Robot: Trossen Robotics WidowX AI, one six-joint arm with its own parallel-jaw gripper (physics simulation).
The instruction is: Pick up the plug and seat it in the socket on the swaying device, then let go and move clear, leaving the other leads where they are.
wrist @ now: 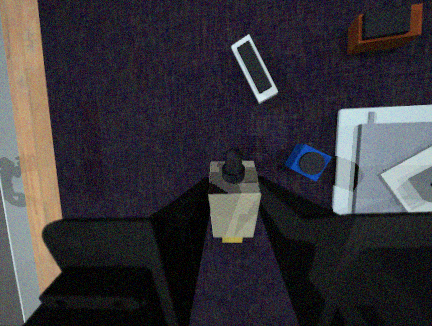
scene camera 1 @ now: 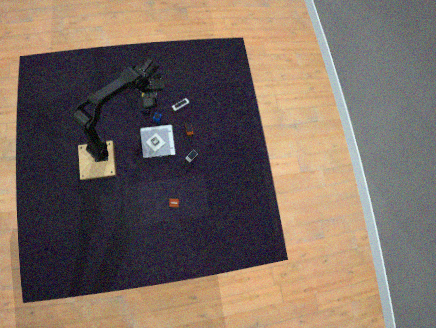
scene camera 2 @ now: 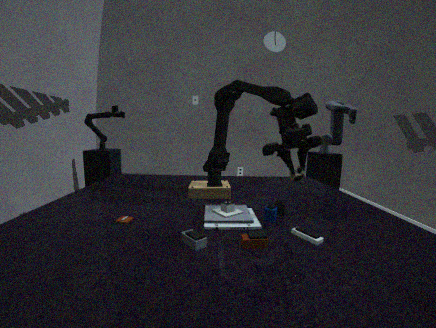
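Observation:
The plug (wrist: 234, 215) (scene camera 2: 298, 176) is a cream block with a yellow tip and a dark round stub. My gripper (wrist: 232, 183) (scene camera 2: 297, 175) is shut on it and holds it in the air. In scene camera 1 the fingers are too dark to make out the plug. The device (scene camera 1: 168, 151) (scene camera 2: 215, 225) (wrist: 344, 150) is a pale stacked slab, apart from the plug. On it the grey socket block (scene camera 1: 155, 141) (scene camera 2: 228, 206) (wrist: 422, 184) stands on a white diamond-shaped plate; it is partly cut off in the wrist view.
Around the device lie a blue block (scene camera 1: 157, 117) (scene camera 2: 270, 214) (wrist: 295, 156), a white holder (scene camera 1: 175, 107) (scene camera 2: 316, 240) (wrist: 268, 95), an orange holder (scene camera 2: 254, 243) (wrist: 356, 44) and a grey holder (scene camera 2: 200, 243). A black block (scene camera 2: 281, 208) is beside the blue one. A flat orange piece (scene camera 1: 174, 205) lies farther off.

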